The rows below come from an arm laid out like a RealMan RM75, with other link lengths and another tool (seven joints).
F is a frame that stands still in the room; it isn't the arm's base.
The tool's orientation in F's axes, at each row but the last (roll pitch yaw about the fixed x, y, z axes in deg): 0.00 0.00 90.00; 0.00 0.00 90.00; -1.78 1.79 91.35; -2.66 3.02 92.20; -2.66 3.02 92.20; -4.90 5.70 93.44; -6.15 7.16 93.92; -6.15 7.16 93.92
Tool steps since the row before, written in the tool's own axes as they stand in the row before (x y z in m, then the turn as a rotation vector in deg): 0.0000 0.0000 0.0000 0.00 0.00 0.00; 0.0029 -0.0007 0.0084 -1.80 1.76 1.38; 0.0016 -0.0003 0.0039 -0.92 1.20 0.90; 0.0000 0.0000 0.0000 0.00 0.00 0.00; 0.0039 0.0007 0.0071 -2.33 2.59 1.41; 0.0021 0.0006 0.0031 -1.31 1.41 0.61; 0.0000 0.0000 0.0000 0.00 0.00 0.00; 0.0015 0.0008 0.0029 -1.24 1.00 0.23
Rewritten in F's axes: 0.0000 0.0000 0.0000 0.00 0.00 0.00; 0.0007 0.0029 0.0084 -1.76 -1.80 1.38; 0.0001 0.0017 0.0039 -1.21 -0.92 0.89; 0.0000 0.0000 0.0000 0.00 0.00 0.00; -0.0012 0.0042 0.0068 -2.56 -2.36 1.41; -0.0010 0.0023 0.0028 -1.38 -1.34 0.62; 0.0000 0.0000 0.0000 0.00 0.00 0.00; -0.0012 0.0018 0.0026 -0.93 -1.28 0.28
